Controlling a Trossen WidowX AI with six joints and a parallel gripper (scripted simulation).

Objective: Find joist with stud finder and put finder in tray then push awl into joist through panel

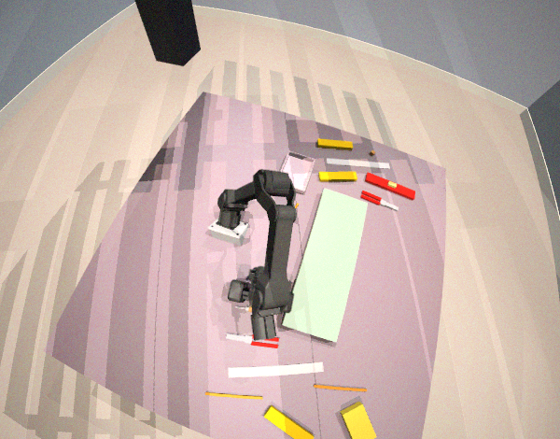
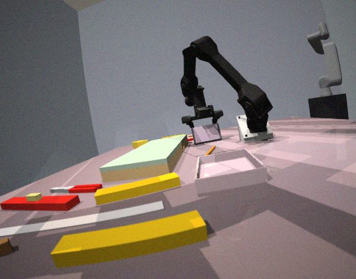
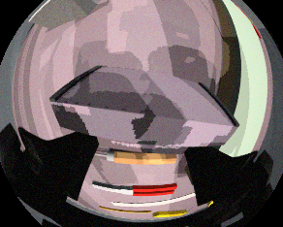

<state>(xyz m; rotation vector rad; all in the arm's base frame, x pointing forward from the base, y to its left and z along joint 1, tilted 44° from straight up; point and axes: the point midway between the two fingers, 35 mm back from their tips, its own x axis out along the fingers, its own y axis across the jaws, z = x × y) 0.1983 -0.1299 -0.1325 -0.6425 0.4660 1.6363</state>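
The awl lies 5 cm to the right of my gripper tip, 2 cm below it and 2 cm behind it. The rest, counted from my gripper tip: red level 61 cm to the left, 35 cm ahead, 1 cm below; then tray 51 cm to the left, 5 cm behind, 1 cm below; then stud finder 1 cm to the left, 1 cm ahead.
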